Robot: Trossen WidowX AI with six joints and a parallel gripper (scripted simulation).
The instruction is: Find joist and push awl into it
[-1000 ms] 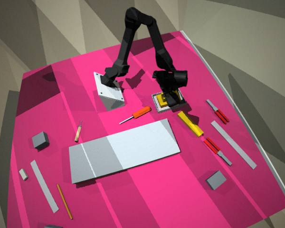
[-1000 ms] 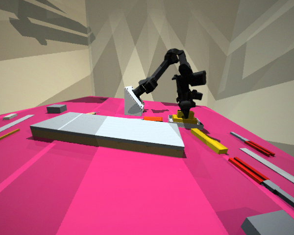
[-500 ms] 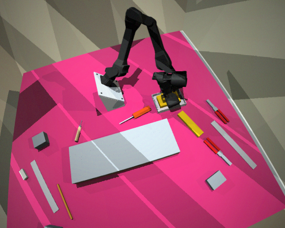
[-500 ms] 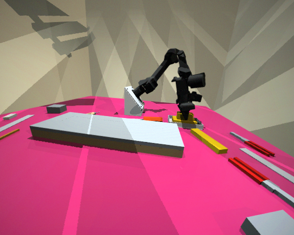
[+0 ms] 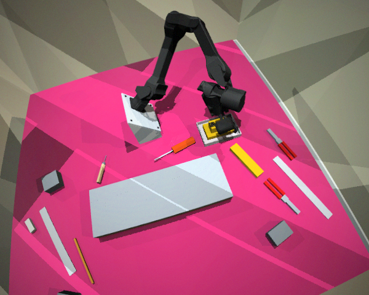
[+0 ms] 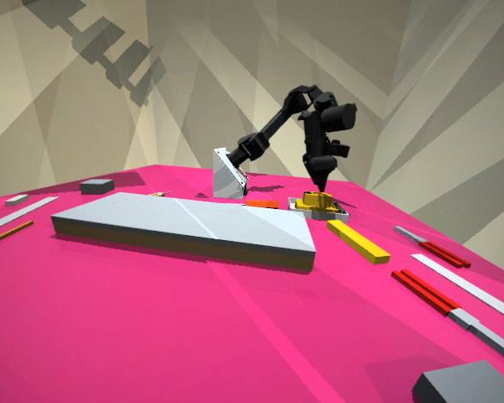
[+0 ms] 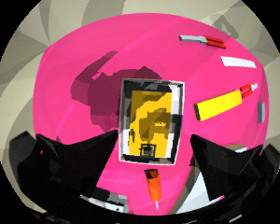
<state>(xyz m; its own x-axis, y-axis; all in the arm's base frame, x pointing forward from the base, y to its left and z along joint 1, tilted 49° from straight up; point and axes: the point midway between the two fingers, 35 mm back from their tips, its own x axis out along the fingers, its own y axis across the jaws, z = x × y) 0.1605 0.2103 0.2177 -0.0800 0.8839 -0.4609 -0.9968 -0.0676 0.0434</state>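
My gripper tip is 1 cm past the yellow stud finder, 1 cm to the left of it and 3 cm above it. Round my gripper tip: grey tray 7 cm below; awl 1 cm ahead, 52 cm to the right, 7 cm below; yellow bar 17 cm ahead, 6 cm to the left, 7 cm below.
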